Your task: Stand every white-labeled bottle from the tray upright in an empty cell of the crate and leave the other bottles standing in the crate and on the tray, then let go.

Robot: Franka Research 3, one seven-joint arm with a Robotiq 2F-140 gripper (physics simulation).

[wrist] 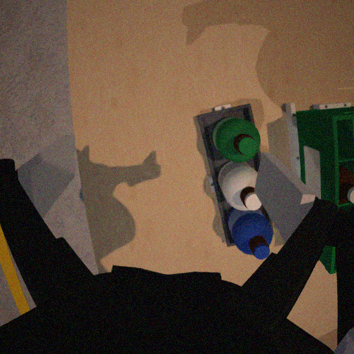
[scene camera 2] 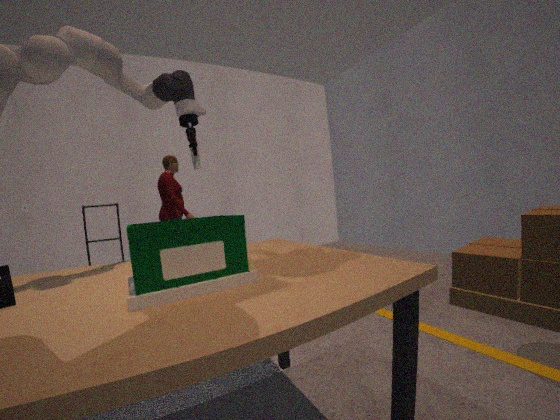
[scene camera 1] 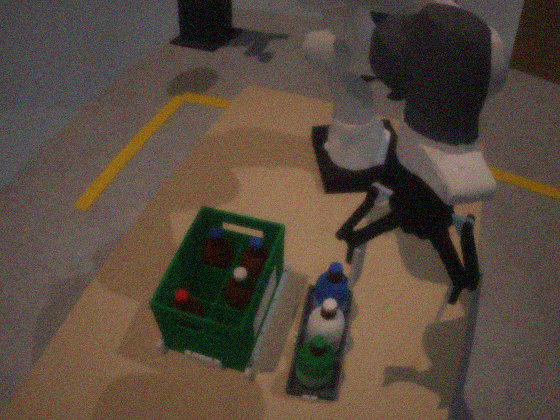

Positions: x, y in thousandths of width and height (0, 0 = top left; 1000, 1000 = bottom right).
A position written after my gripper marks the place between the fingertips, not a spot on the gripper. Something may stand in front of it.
Note:
I see my gripper (scene camera 1: 708, 713), a green bottle (scene camera 1: 563, 858), a white-capped bottle (scene camera 1: 428, 692), a blue-capped bottle (scene camera 1: 453, 618), a blue-capped bottle (scene camera 1: 390, 601), a pale crate rail (scene camera 1: 476, 775) and a pale crate rail (scene camera 2: 297, 706).
The green bottle is seen too in the wrist view (wrist: 671, 394). My gripper also shows in the wrist view (wrist: 470, 462).

